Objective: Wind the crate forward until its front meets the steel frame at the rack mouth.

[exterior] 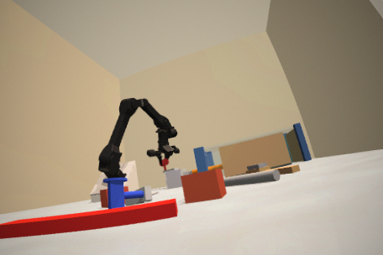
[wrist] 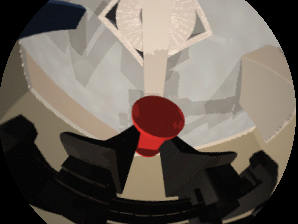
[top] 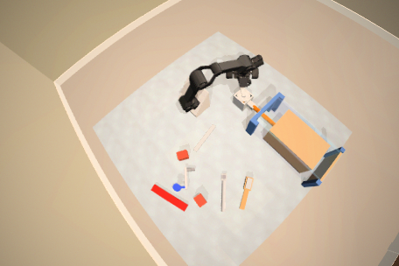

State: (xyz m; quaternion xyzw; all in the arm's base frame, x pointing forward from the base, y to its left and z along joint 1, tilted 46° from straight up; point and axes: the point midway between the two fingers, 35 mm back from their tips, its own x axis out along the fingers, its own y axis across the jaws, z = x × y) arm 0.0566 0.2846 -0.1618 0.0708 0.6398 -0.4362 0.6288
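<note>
Now: the winch handle 4 cm ahead of my gripper tip, 3 cm to the right of it and 3 cm below it. The rest, counted from my gripper tip: grey winch 10 cm below, 8 cm ahead, 7 cm to the right; then red knob 1 cm to the right, 1 cm ahead; then blue frame post 26 cm ahead, 4 cm to the right, 3 cm below.
</note>
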